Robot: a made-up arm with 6 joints. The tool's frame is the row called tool.
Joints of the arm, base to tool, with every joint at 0 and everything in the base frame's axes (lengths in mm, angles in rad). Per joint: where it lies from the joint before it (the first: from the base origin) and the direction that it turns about. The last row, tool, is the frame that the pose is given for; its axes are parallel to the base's.
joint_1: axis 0 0 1 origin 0 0 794
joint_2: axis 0 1 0 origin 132 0 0
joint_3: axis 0 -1 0 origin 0 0 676
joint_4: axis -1 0 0 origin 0 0 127
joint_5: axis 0 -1 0 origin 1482 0 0
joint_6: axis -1 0 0 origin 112 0 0
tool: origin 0 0 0
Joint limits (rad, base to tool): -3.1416..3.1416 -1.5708..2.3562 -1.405..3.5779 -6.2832..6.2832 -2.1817..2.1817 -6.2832..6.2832
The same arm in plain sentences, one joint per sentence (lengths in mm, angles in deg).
The arm has six revolute joints in a row. What follows holds with every joint at zero, and every direction is one of the base frame's.
Joint 1 sits 794 mm along +z from the base frame's origin and turns about +z, from -180 to 180 deg.
Joint 2 sits 132 mm along +x from joint 1 and turns about +y, from -90 to 135 deg.
Joint 3 sits 676 mm along +z from joint 2 and turns about -y, from -80.5 to 205 deg.
Joint 4 sits 127 mm along +z from joint 3 and turns about -x, from -360 to 360 deg.
Joint 5 sits 1482 mm along +x from joint 4 and turns about -y, from -125 to 125 deg.
Joint 6 sits 112 mm along +x from joint 5 and turns about -x, from -360 to 360 deg.
The tool frame, which is the frame that the pose is given for, sits at the same point as joint 6; its axes are parallel to the base frame's.

